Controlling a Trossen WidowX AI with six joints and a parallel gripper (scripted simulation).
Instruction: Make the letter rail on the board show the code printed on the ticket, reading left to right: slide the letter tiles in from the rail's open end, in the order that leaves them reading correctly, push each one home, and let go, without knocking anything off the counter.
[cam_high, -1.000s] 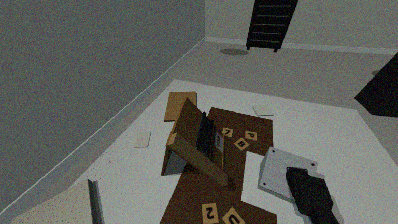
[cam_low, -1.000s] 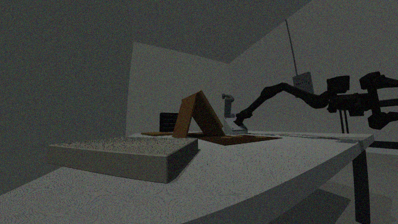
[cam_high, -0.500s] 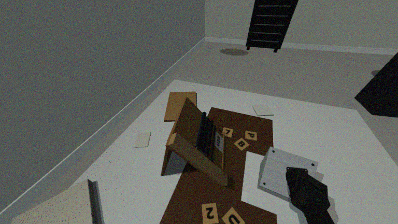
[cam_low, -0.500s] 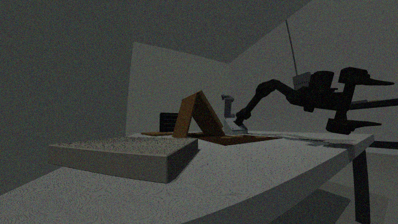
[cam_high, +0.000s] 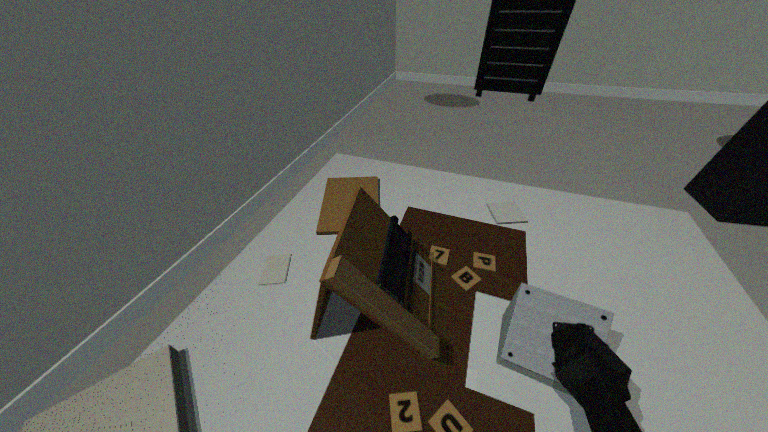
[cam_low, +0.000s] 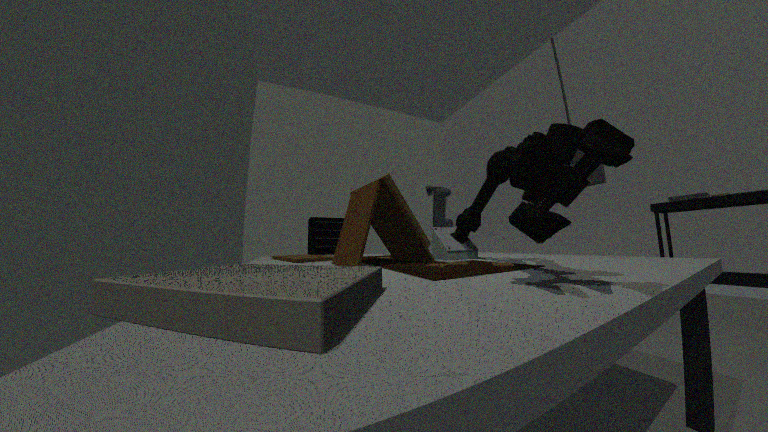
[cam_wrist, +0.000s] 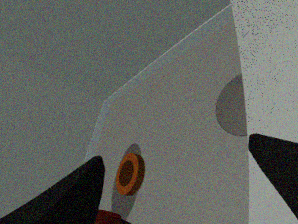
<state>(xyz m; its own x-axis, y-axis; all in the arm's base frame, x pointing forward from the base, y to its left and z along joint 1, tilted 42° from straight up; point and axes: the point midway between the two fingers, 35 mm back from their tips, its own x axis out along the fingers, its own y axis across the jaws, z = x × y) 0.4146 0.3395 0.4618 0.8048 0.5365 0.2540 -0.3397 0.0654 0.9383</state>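
My gripper tip is now 680 mm to the left of the white ticket, 160 mm past it and 40 mm above it. Round my gripper tip: brown mat (610 mm to the right, 260 mm behind, 130 mm below); flat tan panel (990 mm to the right, 120 mm below, 120 mm ahead).
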